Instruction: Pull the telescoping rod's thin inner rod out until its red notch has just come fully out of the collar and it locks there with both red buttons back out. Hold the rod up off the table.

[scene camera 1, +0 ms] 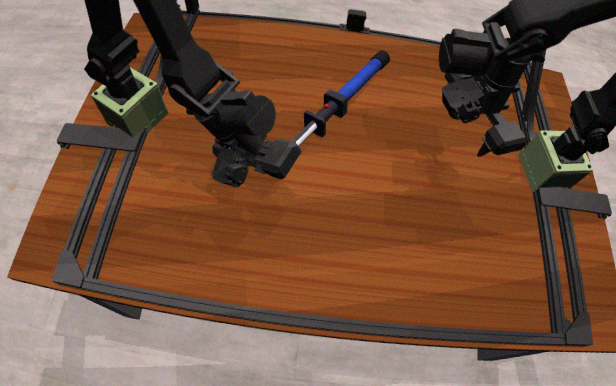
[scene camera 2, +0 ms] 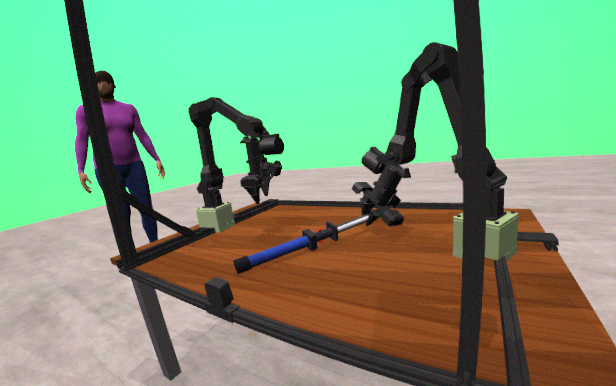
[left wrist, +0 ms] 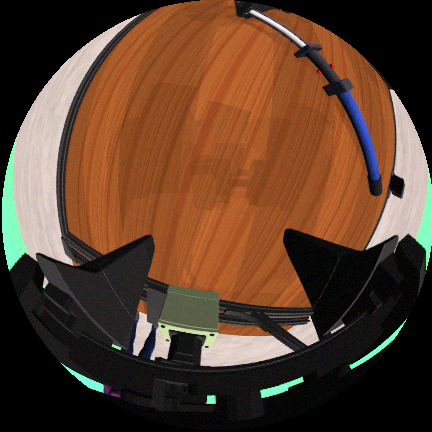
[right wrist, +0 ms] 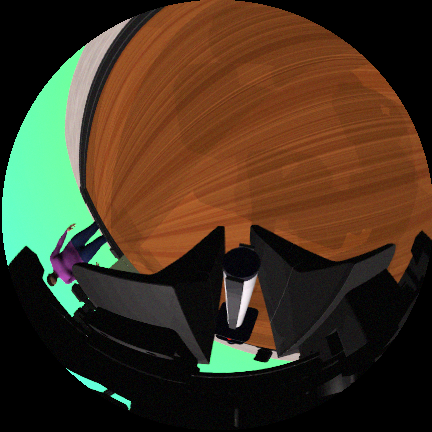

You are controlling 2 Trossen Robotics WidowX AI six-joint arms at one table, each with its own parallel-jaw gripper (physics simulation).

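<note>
The rod's blue tube (scene camera 1: 361,78) (scene camera 2: 279,251) (left wrist: 361,127) has a black end cap. Its dark flanged collar (scene camera 1: 332,109) (scene camera 2: 328,234) (left wrist: 323,63) shows red buttons, one on each side in the left wrist view. The silver inner rod (scene camera 1: 306,134) (scene camera 2: 353,223) (left wrist: 277,26) (right wrist: 247,300) extends from the collar; no red notch can be made out on it. My right gripper (scene camera 1: 294,149) (scene camera 2: 371,218) (right wrist: 236,232) is shut on the inner rod's free end; the rod appears to hang above the table. My left gripper (scene camera 1: 474,136) (scene camera 2: 262,196) (left wrist: 219,239) is open and empty, apart from the rod.
The wooden table (scene camera 1: 320,240) (scene camera 2: 410,300) has a dark metal frame around it, with upright posts in scene camera 2. A small black block (scene camera 1: 356,20) (scene camera 2: 218,293) (left wrist: 397,185) sits on the frame near the cap. A person (scene camera 2: 120,132) (right wrist: 67,260) stands beyond the table.
</note>
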